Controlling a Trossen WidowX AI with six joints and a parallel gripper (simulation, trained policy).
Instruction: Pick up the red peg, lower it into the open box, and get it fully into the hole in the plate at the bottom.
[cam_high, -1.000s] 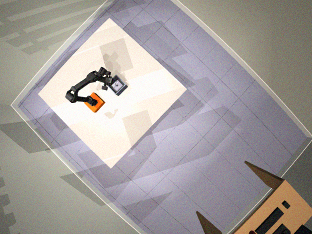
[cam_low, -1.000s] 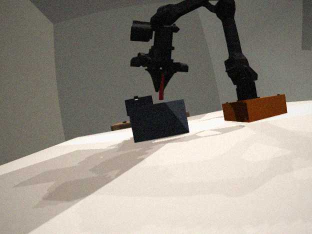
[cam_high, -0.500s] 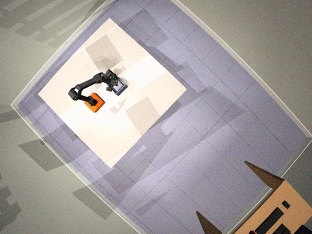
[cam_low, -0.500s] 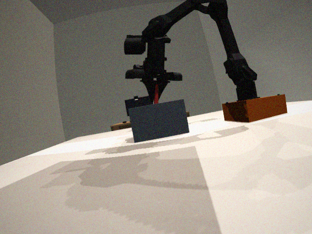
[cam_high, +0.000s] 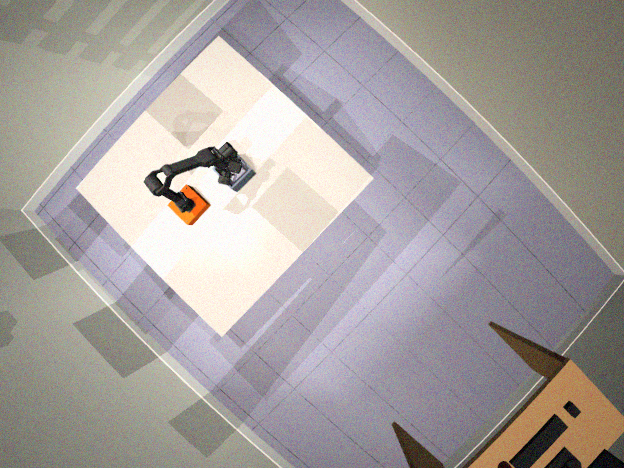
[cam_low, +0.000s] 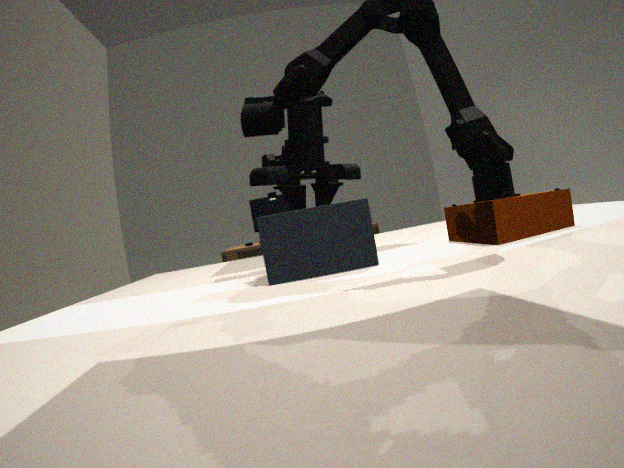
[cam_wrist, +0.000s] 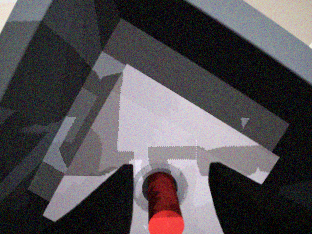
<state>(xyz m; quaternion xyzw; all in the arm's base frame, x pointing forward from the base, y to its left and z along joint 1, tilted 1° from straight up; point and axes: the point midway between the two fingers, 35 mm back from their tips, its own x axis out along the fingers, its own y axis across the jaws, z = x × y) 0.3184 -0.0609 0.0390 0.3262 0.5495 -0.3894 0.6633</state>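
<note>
Right now the red peg is 20 mm to the left of my gripper tip, 20 mm below it and 10 mm behind it. Also, from my gripper tip: pale plate: 30 mm below, 10 mm to the left; dark box: 50 mm below, 10 mm to the left.
</note>
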